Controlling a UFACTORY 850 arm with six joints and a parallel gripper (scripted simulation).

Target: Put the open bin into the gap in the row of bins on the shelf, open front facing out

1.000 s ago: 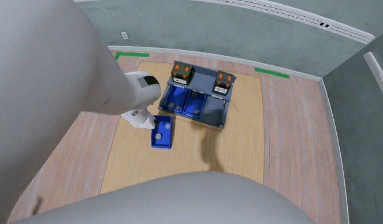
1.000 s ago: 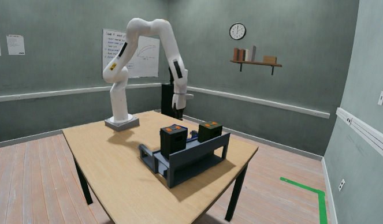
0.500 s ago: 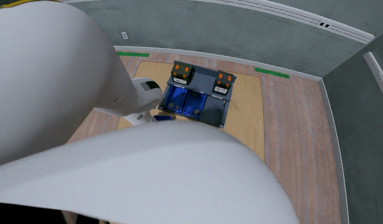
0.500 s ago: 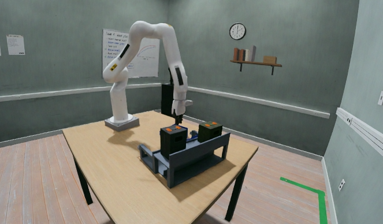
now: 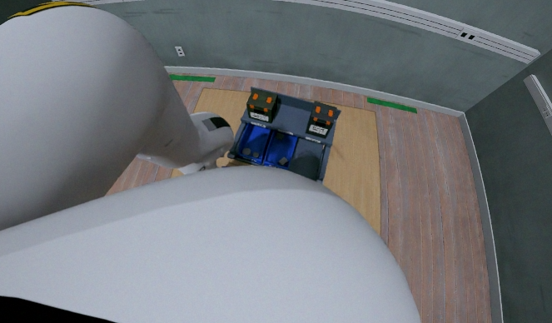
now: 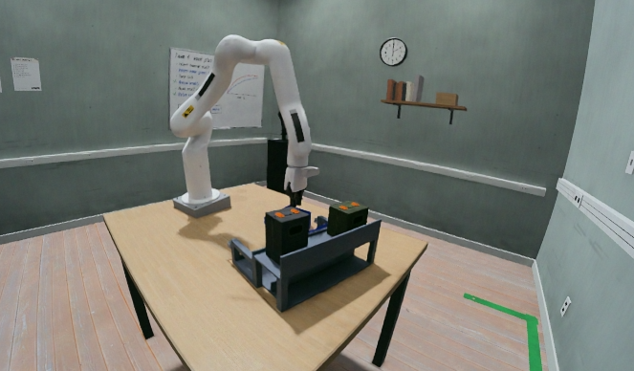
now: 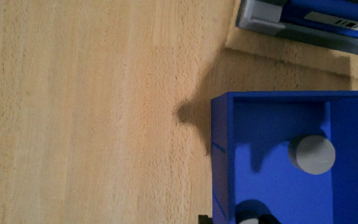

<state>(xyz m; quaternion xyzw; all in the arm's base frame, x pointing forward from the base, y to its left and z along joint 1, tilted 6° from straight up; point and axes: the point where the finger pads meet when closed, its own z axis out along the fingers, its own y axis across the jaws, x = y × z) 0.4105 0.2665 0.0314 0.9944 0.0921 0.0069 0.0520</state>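
My hand is 60 mm above the blue bin, 50 mm to the left of it and 10 mm short of it. Also, from my hand: shelf: 260 mm ahead, 190 mm to the right, 30 mm below; then grey cylinder part: 90 mm below, 70 mm to the right, 50 mm ahead.
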